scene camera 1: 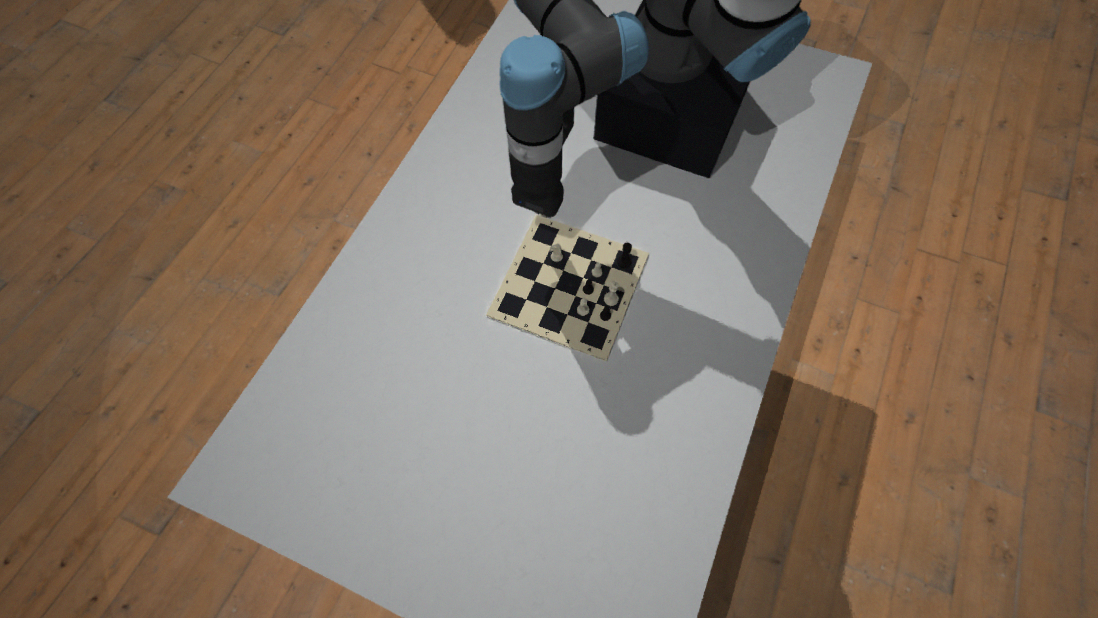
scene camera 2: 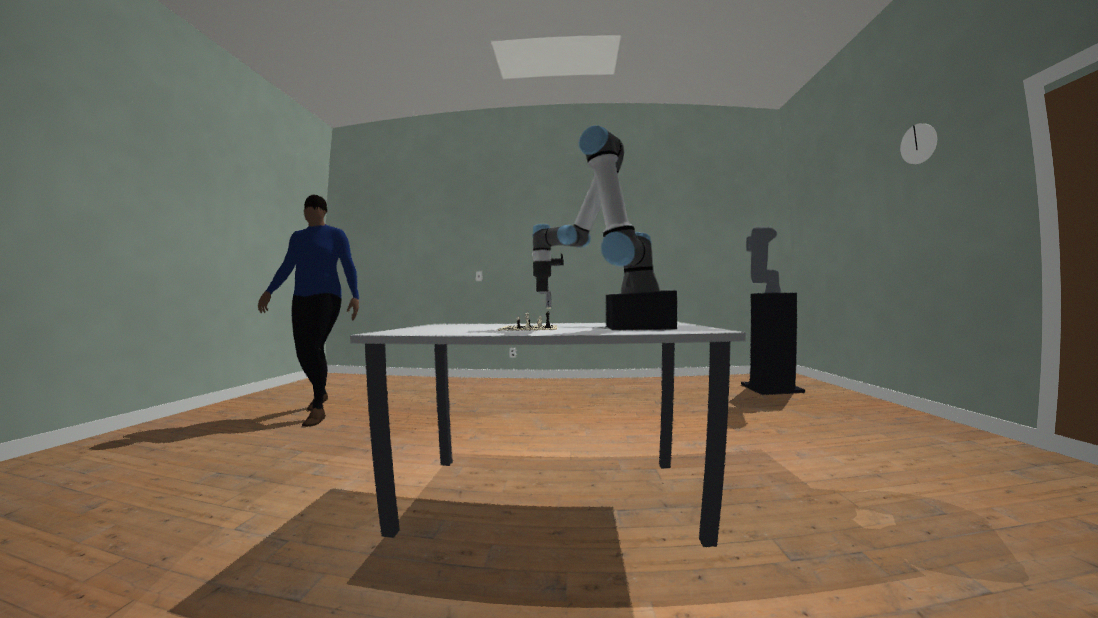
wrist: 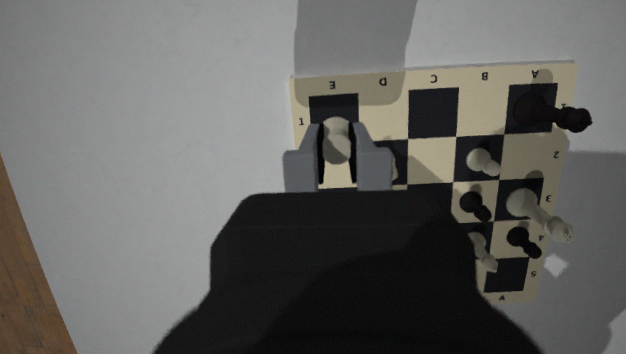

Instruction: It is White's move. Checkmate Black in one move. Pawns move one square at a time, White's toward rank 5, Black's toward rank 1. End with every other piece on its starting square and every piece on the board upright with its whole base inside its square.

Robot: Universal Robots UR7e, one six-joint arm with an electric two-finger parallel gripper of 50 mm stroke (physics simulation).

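Frame: origin at the arm's base, x up, y left, z back, level; millimetres.
Seen in the pictures: gripper, fingertip midpoint: (scene camera 1: 545, 210) (scene camera 2: 548, 307) (wrist: 336, 143); arm's base, link origin: (scene camera 1: 670, 48) (scene camera 2: 640, 292).
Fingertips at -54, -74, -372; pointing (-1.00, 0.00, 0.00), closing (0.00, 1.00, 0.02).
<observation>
Pixels of each thing's top centre, then the offset from my fingertips to it, as dx, dy, dz. Level surfaces: height alone.
- rook, top centre: (wrist: 336, 149) +27, +0, +3
- board, top centre: (wrist: 429, 204) (scene camera 1: 569, 283) (scene camera 2: 529, 326) -78, +79, -71
- tall black piece, top centre: (wrist: 590, 123) (scene camera 1: 628, 243) -15, +150, +8
- white pawn, top centre: (wrist: 496, 171) (scene camera 1: 598, 263) -46, +115, -32
- tall white piece, top centre: (wrist: 571, 239) (scene camera 1: 614, 282) -15, +157, -69
- white table, surface height: dx -84
My gripper (wrist: 336, 143) (scene camera 2: 548, 302) is shut on a white flat-topped piece, seemingly a rook (wrist: 336, 131), held above the board (wrist: 431, 161) (scene camera 1: 535, 251) near E1 and E2; its height is hard to judge. In scene camera 1 the fingertips are hidden. A tall black piece (wrist: 531, 109) (scene camera 1: 625, 257) stands on A1. A white pawn (wrist: 479, 160) (scene camera 1: 597, 270) is on B2, a black pawn (wrist: 471, 202) (scene camera 1: 588, 287) on B3, a tall white piece (wrist: 522, 202) (scene camera 1: 611, 296) on A3. A white piece (wrist: 394, 167) (scene camera 1: 557, 253) on D2 is mostly hidden by a finger in the wrist view.
A black pawn (wrist: 518, 236) (scene camera 1: 606, 313) stands on A4 and a white piece (wrist: 478, 242) (scene camera 1: 583, 307) on B4, partly covered by the gripper body in the wrist view. The board lies on a white table (scene camera 1: 368, 429) (scene camera 2: 430, 332). A person (scene camera 2: 316, 261) stands left of the table.
</observation>
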